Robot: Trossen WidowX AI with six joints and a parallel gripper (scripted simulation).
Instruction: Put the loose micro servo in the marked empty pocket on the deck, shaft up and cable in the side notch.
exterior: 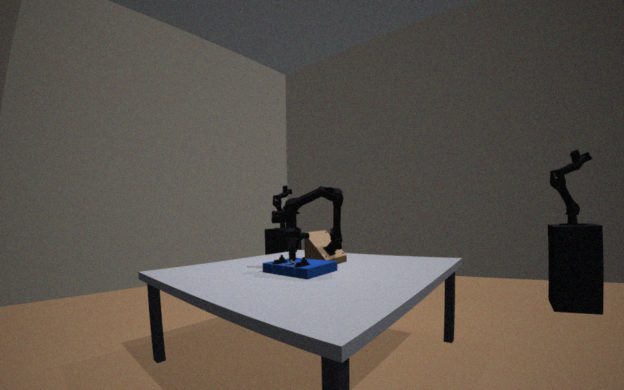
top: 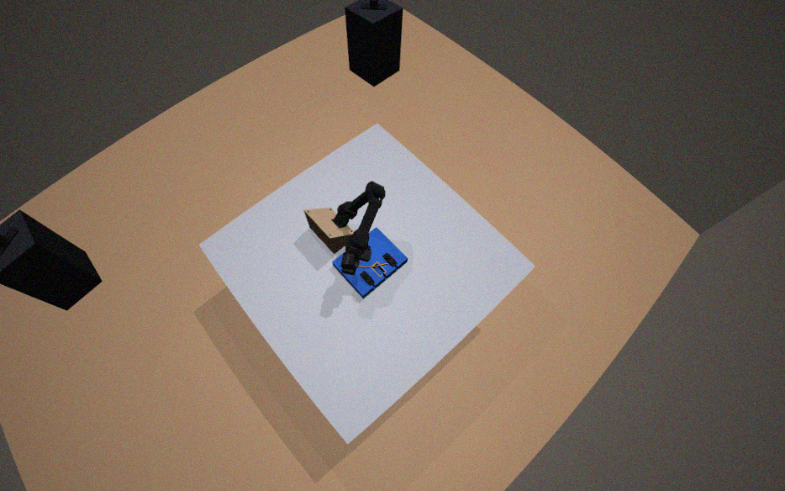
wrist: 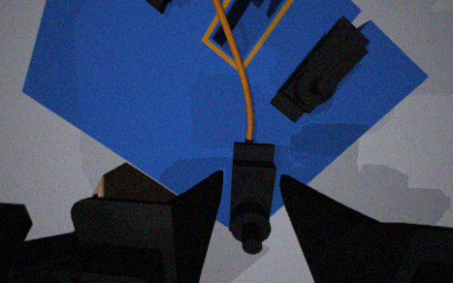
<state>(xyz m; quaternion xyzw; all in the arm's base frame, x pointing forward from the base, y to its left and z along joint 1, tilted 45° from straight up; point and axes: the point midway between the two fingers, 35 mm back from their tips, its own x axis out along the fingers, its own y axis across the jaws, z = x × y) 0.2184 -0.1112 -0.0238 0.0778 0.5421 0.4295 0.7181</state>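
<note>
The deck lies 8 cm to the left of my gripper tip, 7 cm below it and 1 cm behind it.
</note>
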